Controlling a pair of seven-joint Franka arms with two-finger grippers.
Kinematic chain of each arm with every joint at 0, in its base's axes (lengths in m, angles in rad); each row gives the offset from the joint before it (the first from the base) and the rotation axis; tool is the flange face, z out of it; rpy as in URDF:
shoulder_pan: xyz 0 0 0.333 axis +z
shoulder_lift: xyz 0 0 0 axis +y
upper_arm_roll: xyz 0 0 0.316 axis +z
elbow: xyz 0.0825 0 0 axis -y
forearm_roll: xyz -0.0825 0 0.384 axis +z
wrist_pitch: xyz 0 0 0 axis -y
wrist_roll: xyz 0.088 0 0 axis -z
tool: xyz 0 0 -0.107 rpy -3.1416 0 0
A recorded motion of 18 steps. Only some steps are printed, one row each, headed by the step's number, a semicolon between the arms.
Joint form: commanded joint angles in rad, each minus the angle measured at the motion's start. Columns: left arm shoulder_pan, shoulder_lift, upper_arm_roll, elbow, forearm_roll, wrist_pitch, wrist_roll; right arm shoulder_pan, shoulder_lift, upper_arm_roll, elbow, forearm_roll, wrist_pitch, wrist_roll.
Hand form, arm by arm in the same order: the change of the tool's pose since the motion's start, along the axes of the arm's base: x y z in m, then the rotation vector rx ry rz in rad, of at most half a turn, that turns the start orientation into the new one. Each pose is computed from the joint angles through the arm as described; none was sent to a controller.
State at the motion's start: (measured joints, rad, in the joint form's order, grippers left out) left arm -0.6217 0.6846 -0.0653 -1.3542 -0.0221 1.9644 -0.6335; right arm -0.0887 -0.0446 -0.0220 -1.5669 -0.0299 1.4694 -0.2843
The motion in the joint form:
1: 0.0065 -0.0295 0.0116 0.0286 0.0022 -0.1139 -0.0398; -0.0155 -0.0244 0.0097 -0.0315 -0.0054 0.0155 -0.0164
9: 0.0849 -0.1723 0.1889 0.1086 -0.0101 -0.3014 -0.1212; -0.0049 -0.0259 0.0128 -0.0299 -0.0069 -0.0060 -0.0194
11: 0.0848 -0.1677 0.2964 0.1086 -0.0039 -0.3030 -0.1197; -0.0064 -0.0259 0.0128 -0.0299 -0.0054 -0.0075 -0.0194
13: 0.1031 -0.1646 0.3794 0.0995 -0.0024 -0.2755 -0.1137; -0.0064 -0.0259 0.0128 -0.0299 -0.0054 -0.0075 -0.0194
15: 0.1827 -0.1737 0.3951 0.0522 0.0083 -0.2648 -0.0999; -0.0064 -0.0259 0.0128 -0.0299 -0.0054 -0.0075 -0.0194
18: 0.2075 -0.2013 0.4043 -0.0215 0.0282 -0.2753 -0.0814; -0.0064 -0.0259 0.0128 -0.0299 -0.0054 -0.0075 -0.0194
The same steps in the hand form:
1: 0.0014 0.0133 0.0254 0.0466 0.0374 0.0489; -0.0066 -0.0029 -0.0004 -0.0056 -0.0073 0.0108
9: 0.0641 0.1525 0.1510 0.0959 -0.0350 0.3596; -0.0086 0.0044 -0.0006 -0.0049 0.0112 0.0267
11: 0.0866 0.2067 0.1527 0.1470 -0.0639 0.4508; -0.0088 0.0038 -0.0008 -0.0033 0.0125 0.0253
13: 0.1062 0.2614 0.1544 0.1747 -0.1003 0.5348; -0.0088 0.0038 -0.0008 -0.0033 0.0125 0.0253
15: 0.1163 0.3292 0.1408 0.2049 -0.0749 0.6149; -0.0088 0.0038 -0.0008 -0.0033 0.0125 0.0253
18: 0.1072 0.3610 0.1254 0.2435 -0.0242 0.6311; -0.0088 0.0038 -0.0008 -0.0033 0.0125 0.0253

